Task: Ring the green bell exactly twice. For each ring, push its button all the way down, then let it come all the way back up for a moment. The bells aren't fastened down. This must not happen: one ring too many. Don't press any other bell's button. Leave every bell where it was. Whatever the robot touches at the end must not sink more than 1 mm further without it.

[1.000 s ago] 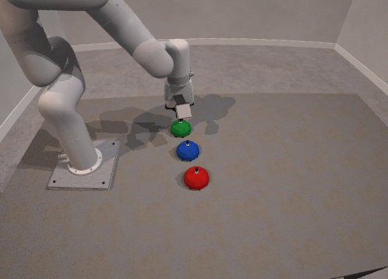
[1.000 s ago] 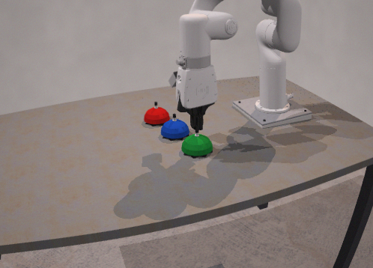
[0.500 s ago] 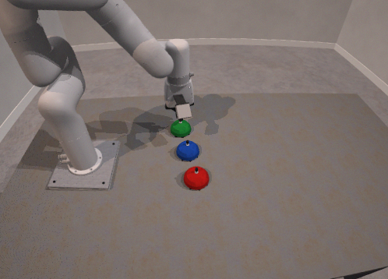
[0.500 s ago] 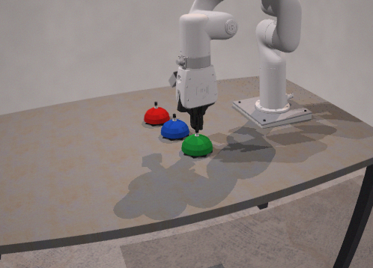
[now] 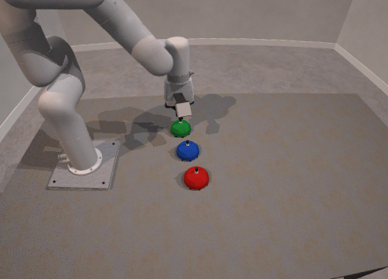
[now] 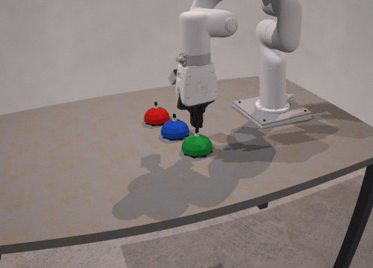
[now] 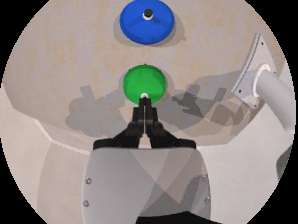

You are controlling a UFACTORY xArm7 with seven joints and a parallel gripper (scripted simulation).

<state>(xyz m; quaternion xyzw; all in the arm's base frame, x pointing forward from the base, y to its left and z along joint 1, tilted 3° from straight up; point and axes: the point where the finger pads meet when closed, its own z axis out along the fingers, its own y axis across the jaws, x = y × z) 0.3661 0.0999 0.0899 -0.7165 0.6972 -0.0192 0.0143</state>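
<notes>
My hand is 50 mm above the green bell. The rest, counted from my hand: red bell (10 mm ahead, 240 mm to the right, 50 mm below); then blue bell (120 mm to the right, 50 mm below).
</notes>
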